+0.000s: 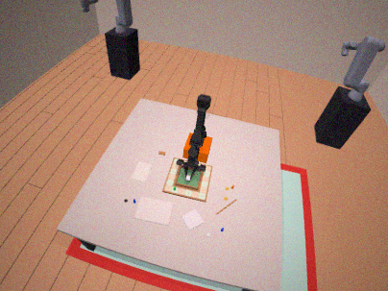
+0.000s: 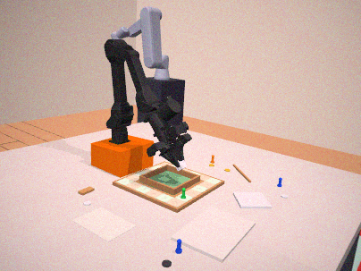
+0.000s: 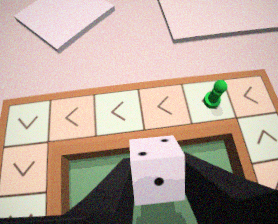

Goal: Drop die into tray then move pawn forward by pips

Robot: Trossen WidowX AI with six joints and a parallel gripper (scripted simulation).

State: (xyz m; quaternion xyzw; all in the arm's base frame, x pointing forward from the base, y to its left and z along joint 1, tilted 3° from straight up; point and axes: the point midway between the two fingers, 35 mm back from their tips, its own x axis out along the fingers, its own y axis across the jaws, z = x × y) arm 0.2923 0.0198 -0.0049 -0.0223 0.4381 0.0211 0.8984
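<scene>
Now: gripper tip 7 cm short of the green pawn, 7 cm to the left of it and 5 cm above it. Round my gripper tip: green dice tray (5 cm behind, 1 cm to the right, 8 cm below); then white die (right at my gripper tip); then wooden stick (7 cm ahead, 29 cm to the left, 8 cm below).
</scene>
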